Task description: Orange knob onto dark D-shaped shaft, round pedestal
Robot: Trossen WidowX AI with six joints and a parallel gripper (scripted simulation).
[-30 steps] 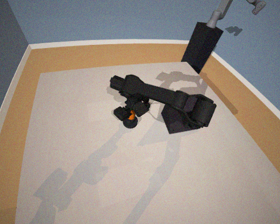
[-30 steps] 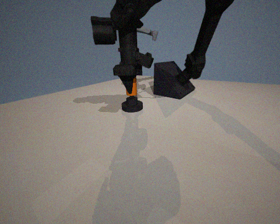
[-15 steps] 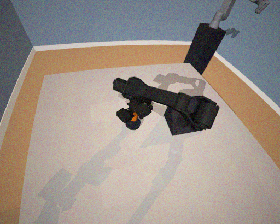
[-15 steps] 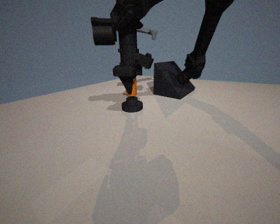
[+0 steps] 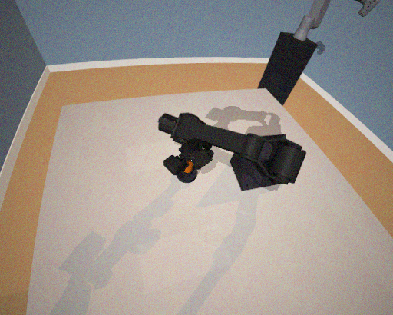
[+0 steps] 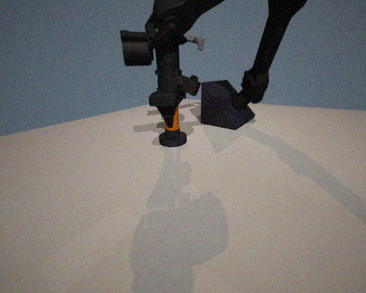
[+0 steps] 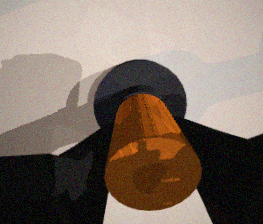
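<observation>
Now: the orange knob 2 cm above my gripper tip. From my gripper tip the other things lie so: round dark pedestal (2 cm below).
</observation>
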